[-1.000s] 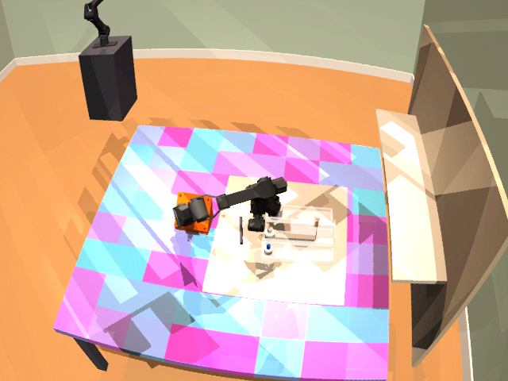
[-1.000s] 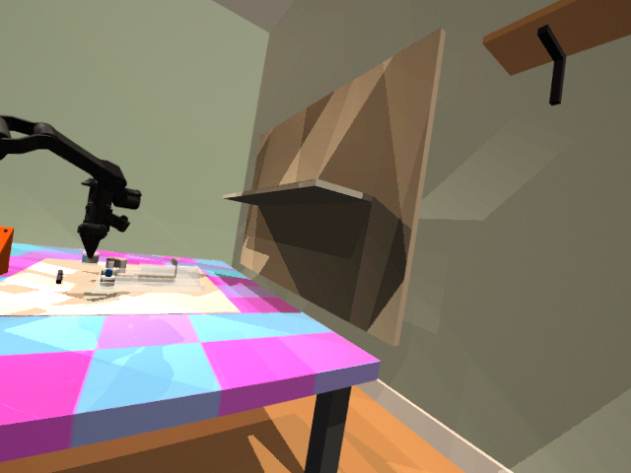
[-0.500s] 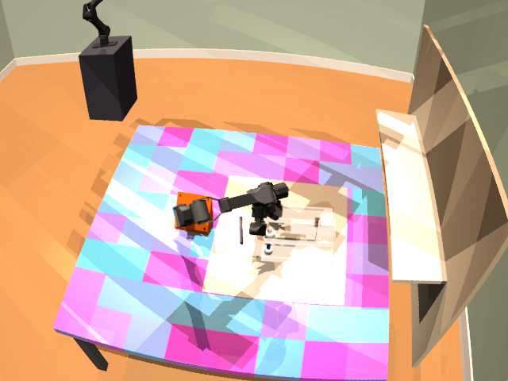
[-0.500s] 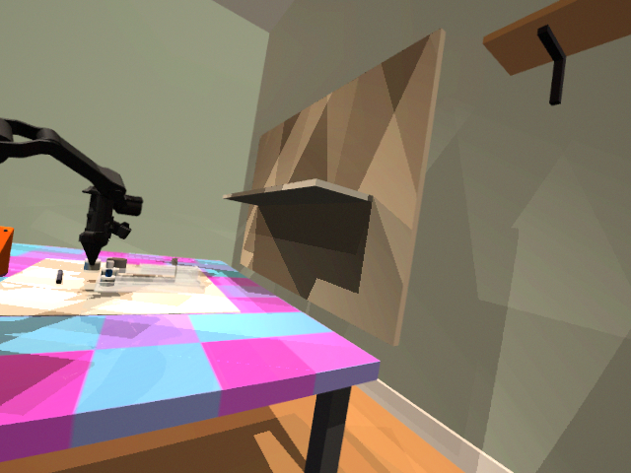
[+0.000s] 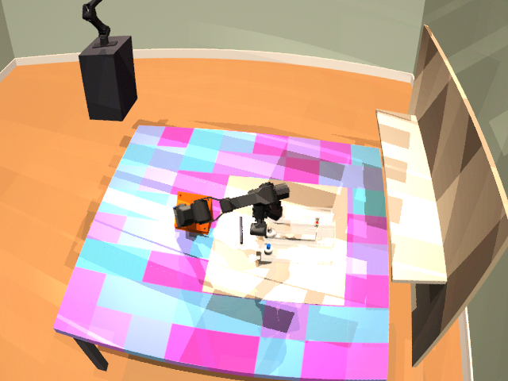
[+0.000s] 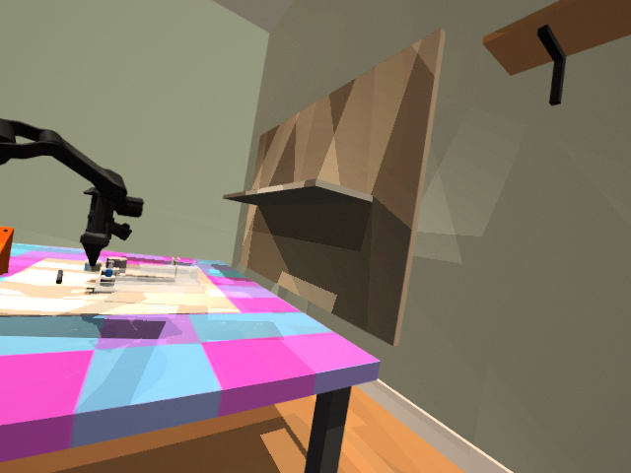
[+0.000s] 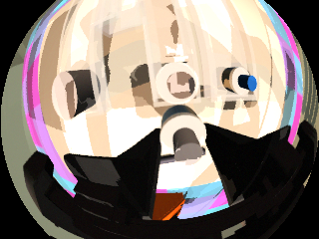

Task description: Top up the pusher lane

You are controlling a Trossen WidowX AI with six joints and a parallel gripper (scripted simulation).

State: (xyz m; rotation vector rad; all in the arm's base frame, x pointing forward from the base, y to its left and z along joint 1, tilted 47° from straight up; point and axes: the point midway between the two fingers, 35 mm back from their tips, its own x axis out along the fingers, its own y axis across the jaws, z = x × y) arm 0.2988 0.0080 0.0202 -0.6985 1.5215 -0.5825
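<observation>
My gripper tip is now 80 mm past the thin dark rod, 40 mm above it and 20 mm to the right of it. Also, from my gripper tip: clear sprung lane (190 mm ahead, 40 mm to the left, 30 mm below); then red mark (220 mm ahead, 60 mm to the left, 20 mm above); then pusher plate (150 mm ahead, 40 mm to the left).
</observation>
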